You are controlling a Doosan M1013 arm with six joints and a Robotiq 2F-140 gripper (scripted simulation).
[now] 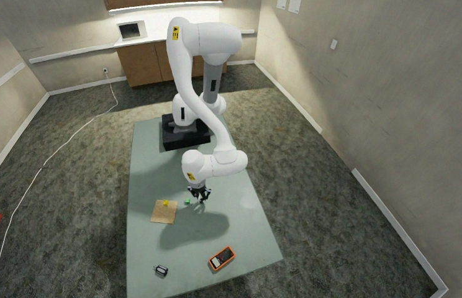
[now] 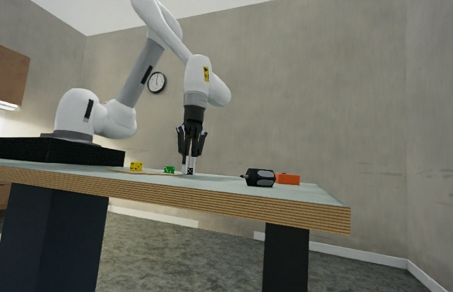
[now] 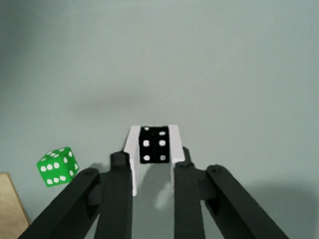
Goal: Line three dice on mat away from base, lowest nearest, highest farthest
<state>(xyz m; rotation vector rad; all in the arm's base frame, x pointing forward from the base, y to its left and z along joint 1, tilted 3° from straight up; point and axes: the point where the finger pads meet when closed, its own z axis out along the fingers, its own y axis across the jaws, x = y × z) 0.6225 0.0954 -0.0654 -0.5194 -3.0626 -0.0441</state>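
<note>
Now: the tan mat 23 cm to the right of my hand, 4 cm ahead of it and 3 cm below it. From my hand the other things lie so: black die 2 cm below; yellow die 22 cm to the right, 2 cm below, 1 cm behind; green die 9 cm to the right, 2 cm below, 1 cm behind.
</note>
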